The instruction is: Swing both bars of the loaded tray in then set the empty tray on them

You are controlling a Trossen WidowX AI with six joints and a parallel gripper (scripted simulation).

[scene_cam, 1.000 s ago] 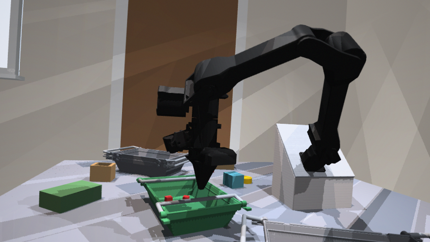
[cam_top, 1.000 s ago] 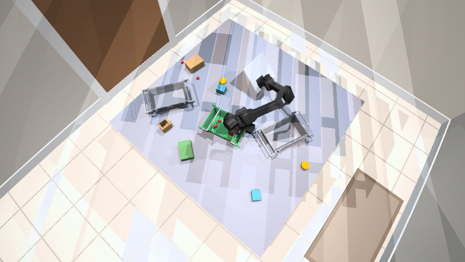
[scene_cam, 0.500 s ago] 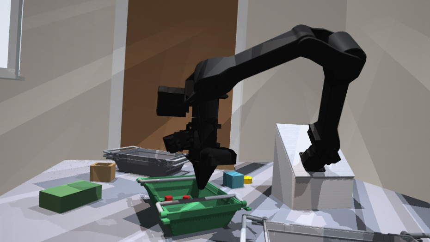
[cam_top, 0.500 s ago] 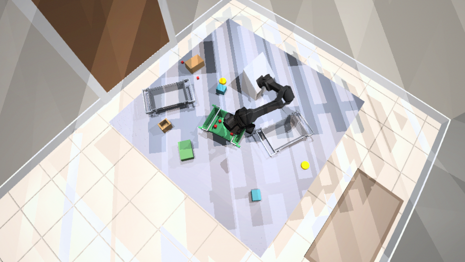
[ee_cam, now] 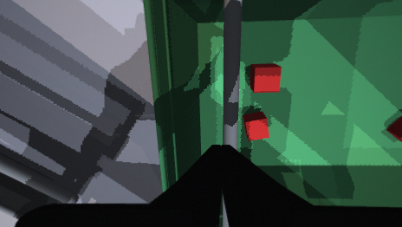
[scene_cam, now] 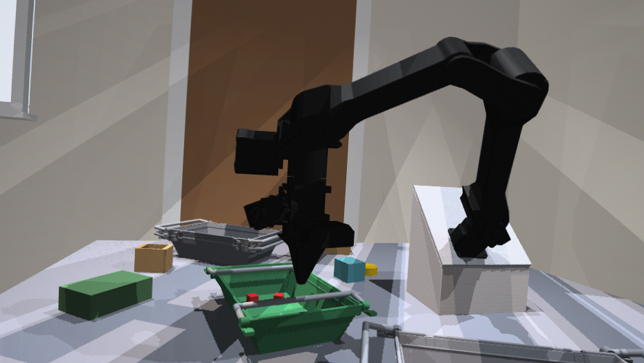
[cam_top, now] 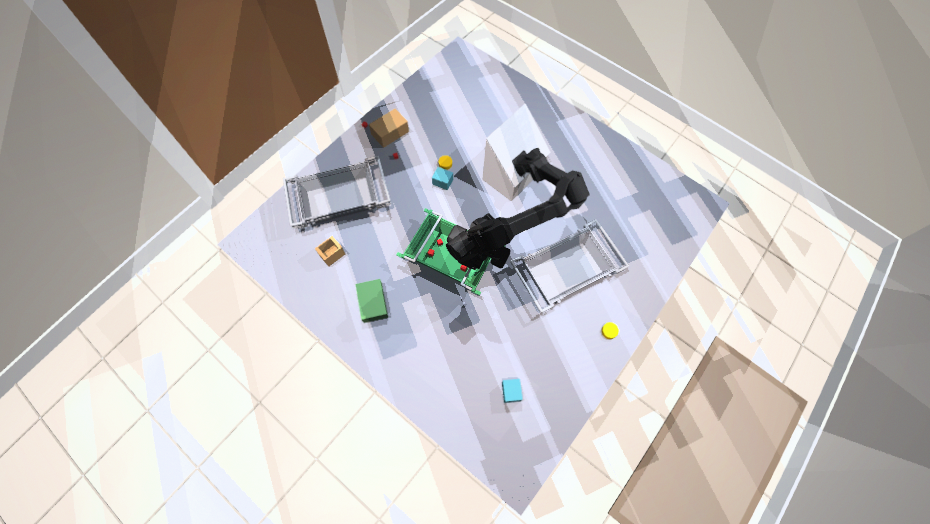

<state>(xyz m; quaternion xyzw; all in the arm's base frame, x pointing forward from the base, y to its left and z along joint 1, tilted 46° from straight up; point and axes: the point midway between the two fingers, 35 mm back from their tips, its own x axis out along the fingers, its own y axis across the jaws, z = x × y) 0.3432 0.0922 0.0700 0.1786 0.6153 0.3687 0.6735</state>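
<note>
Now: gripper tip 20 cm past the grey tray, 22 cm to the right of it and 4 cm above it. Round my gripper tip: green block 32 cm ahead, 16 cm to the right, 7 cm below; then box 30 cm ahead, 38 cm to the right, 7 cm below; then red block 7 cm ahead, 14 cm to the right, 7 cm below.
</note>
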